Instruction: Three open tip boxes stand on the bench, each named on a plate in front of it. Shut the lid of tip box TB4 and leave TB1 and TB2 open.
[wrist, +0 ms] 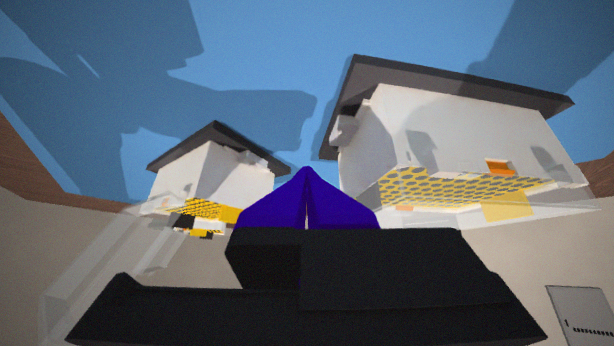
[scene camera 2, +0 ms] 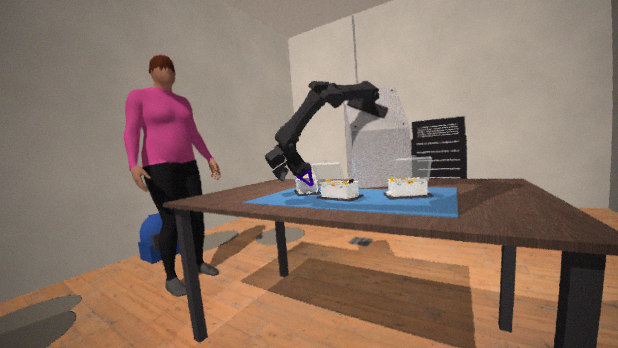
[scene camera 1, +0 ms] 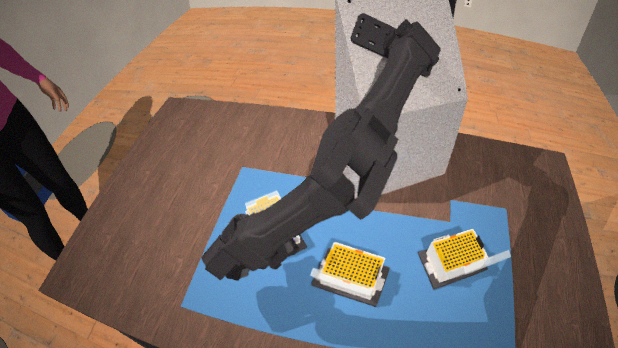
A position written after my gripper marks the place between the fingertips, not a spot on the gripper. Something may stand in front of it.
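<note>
There's a blue mat (scene camera 1: 273, 301) here, and you can find the mat in scene camera 2 (scene camera 2: 444, 203) and in the wrist view (wrist: 97, 97) too. I can also see my gripper (wrist: 306, 173).
</note>
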